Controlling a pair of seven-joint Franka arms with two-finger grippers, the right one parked.
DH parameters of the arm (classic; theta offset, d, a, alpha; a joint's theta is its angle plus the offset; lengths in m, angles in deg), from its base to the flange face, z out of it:
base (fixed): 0 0 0 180
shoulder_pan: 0 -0.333 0 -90
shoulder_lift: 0 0 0 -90
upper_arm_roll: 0 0.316 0.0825 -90
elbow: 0 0 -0.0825 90
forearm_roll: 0 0.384 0 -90
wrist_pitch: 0 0 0.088 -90
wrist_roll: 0 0.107 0 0
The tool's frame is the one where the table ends.
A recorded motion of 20 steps. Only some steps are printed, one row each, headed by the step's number.
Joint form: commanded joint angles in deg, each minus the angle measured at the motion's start. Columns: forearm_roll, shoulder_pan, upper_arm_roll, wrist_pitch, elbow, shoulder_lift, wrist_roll.
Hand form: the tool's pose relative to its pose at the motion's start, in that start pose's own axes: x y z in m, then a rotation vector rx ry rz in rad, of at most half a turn. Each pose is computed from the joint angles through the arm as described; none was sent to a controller.
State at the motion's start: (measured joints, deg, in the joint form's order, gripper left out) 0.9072 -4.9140 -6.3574 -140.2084 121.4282 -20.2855 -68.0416
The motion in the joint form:
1: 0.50 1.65 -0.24 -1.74 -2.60 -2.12 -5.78
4: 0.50 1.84 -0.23 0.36 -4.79 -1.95 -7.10
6: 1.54 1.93 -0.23 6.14 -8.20 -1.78 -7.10
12: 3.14 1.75 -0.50 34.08 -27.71 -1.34 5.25
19: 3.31 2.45 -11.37 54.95 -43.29 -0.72 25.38
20: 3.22 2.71 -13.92 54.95 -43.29 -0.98 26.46
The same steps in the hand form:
1: -0.0115 0.0218 0.0011 -0.0361 0.0128 -0.0630
4: -0.0097 0.0310 -0.0128 -0.0401 0.0148 -0.0834
6: -0.0068 0.0393 -0.0303 0.0010 0.0173 -0.0702
12: 0.0099 0.0680 -0.1471 0.1445 -0.0074 0.1423
19: -0.0945 0.0915 -0.2579 0.1860 -0.1033 0.6676
20: -0.1209 0.0965 -0.2569 0.1806 -0.1174 0.7341

